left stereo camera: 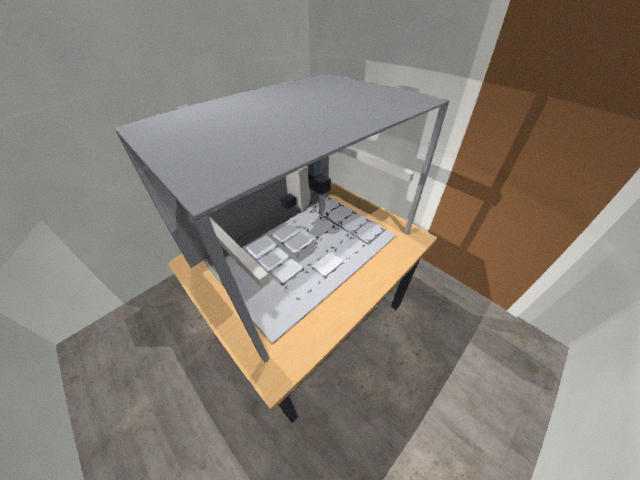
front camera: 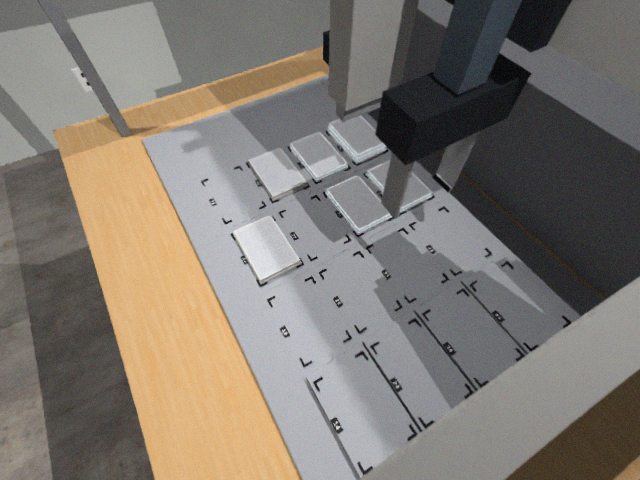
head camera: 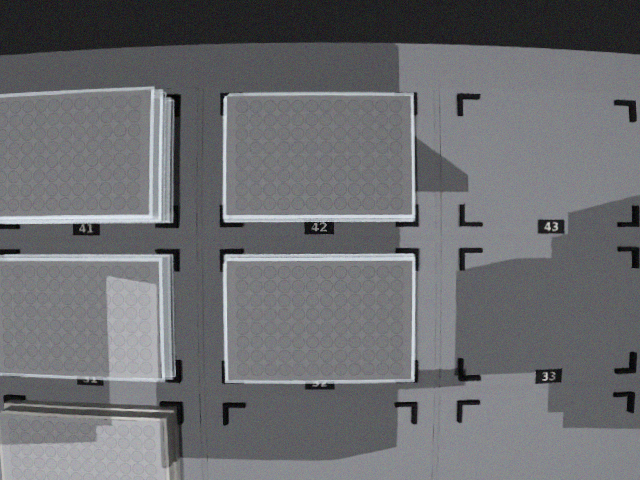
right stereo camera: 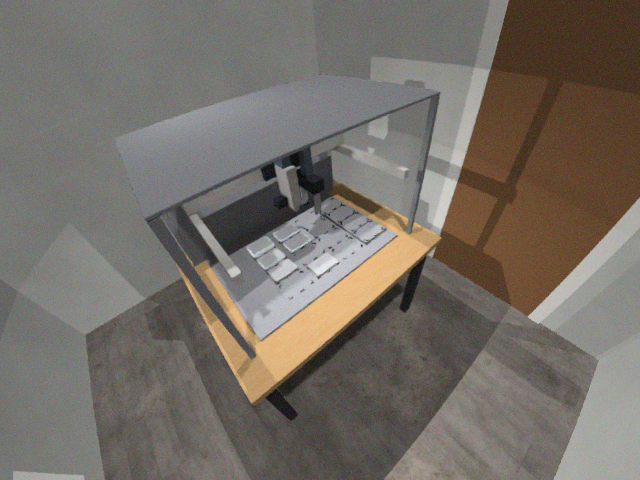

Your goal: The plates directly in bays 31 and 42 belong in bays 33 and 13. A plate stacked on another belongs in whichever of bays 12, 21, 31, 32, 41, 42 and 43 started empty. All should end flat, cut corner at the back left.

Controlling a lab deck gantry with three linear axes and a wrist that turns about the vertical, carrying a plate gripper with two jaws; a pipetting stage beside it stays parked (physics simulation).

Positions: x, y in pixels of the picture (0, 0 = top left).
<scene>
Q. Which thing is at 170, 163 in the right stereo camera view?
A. An enclosure roof.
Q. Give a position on a grey post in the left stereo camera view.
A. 203, 225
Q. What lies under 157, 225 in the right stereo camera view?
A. A grey post.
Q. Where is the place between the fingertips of my gripper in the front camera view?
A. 416, 196
</scene>
